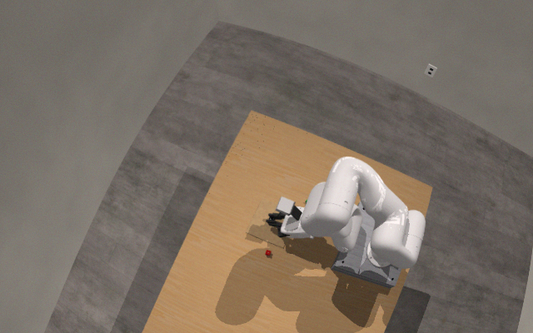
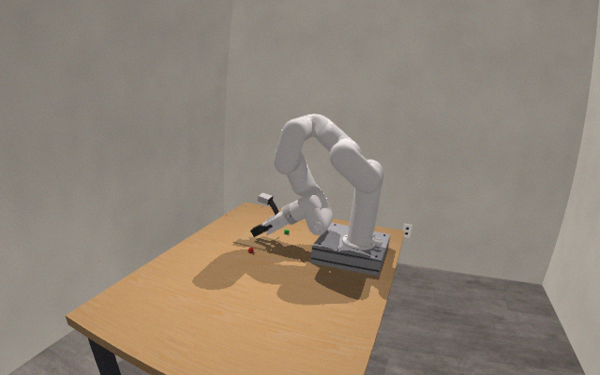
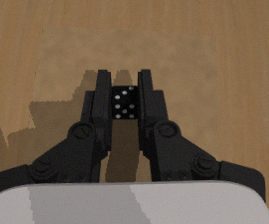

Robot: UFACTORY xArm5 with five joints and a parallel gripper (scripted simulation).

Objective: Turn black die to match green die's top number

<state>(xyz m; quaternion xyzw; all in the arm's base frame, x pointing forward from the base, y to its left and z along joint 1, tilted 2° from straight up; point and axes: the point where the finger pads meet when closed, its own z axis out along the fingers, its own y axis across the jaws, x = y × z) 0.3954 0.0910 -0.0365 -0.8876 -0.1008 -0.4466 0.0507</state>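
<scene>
Right now the black die is 10 mm below my hand and 10 mm ahead of it. The rest, counted from my hand: tan mat (40 mm below); red die (100 mm to the left, 50 mm behind, 30 mm below); green die (130 mm to the right, 60 mm behind, 30 mm below).
</scene>
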